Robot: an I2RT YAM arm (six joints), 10 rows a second.
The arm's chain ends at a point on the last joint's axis. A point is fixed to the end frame.
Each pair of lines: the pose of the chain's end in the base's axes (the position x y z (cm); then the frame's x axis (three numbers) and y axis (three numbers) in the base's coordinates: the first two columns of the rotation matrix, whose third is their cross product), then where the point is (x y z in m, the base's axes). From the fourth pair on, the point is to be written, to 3 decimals.
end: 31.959 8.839 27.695 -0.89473 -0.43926 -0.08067 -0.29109 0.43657 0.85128
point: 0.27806 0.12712 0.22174
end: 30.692 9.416 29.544 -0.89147 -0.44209 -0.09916 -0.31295 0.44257 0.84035
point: 0.26667 0.13235 0.23892
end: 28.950 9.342 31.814 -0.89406 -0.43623 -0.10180 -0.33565 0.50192 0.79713
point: 0.25186 0.12825 0.25778
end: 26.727 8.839 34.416 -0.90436 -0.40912 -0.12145 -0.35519 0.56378 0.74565
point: 0.234 0.121 0.280
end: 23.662 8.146 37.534 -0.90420 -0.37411 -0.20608 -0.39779 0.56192 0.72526
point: 0.210 0.116 0.309
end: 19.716 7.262 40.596 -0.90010 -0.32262 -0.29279 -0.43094 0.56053 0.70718
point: 0.178 0.110 0.339
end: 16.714 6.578 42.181 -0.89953 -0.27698 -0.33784 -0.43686 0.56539 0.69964
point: 0.153 0.106 0.355
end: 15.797 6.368 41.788 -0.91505 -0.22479 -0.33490 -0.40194 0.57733 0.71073
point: 0.145 0.105 0.352
